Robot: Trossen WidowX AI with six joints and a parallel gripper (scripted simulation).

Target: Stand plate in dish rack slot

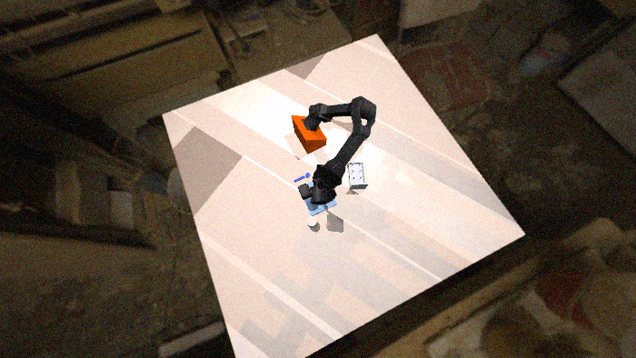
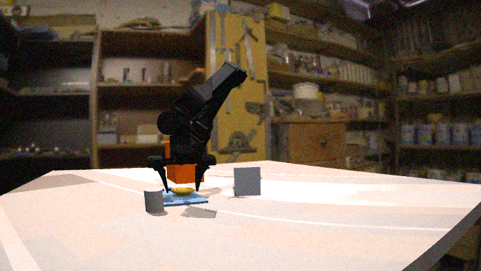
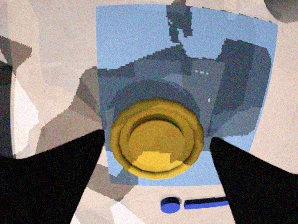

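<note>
The yellow plate is right at my gripper tip. The rest, counted from my gripper tip: light blue mat (2 cm to the right, 2 cm ahead, 1 cm below); then dish rack (19 cm to the left, 1 cm above).
</note>
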